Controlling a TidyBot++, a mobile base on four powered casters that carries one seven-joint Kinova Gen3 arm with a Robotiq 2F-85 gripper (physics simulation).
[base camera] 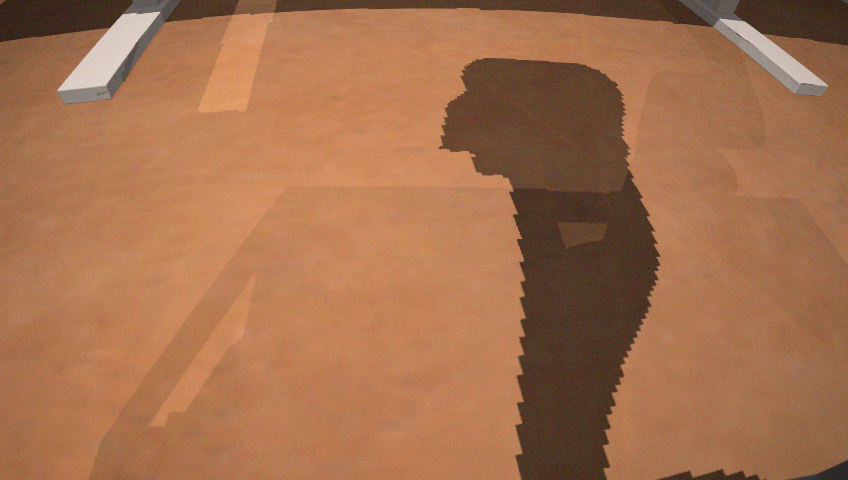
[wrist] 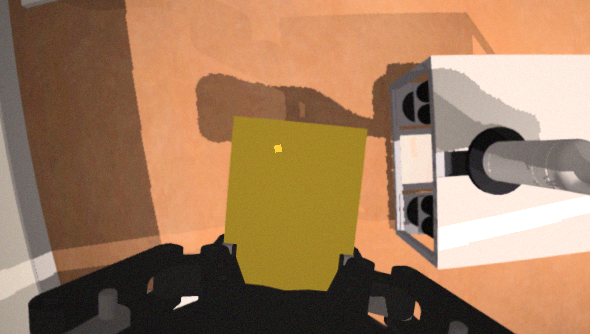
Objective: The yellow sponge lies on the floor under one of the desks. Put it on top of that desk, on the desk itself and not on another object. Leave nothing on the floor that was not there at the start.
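Where they show: gripper, fingertip midpoint: (wrist: 288,247); arm's base, link origin: (wrist: 500,161).
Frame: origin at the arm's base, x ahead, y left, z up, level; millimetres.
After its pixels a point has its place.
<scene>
The yellow sponge (wrist: 295,195) {x 477, y -31, z 483 mm} shows as a broad flat block in the wrist view, held between the two black fingers and well above the floor. My gripper (wrist: 288,247) {x 484, y 5, z 449 mm} is shut on the sponge, with a fingertip at each side of its lower part. A pale surface with a grey edge, which looks like part of a desk (wrist: 17,220) {x 1498, y 133, z -297 mm}, shows at the far left of the wrist view, apart from the sponge. In the base view two pale desk feet (base camera: 110,53) {x 802, y 462, z -371 mm} (base camera: 773,56) {x 899, y -750, z -371 mm} stand on the floor at the upper left and upper right; the desk's top does not show there.
The white mobile base (wrist: 500,235) {x -10, y 181, z -14 mm} with its black casters and the grey arm (wrist: 540,162) {x 45, y -7, z 159 mm} is at the right of the wrist view. The orange-brown floor (base camera: 380,297) {x 355, y 12, z -396 mm} (wrist: 175,190) {x 921, y 66, z -397 mm} carries the arm's shadow. A dark shadow band lies beside the grey edge at left.
</scene>
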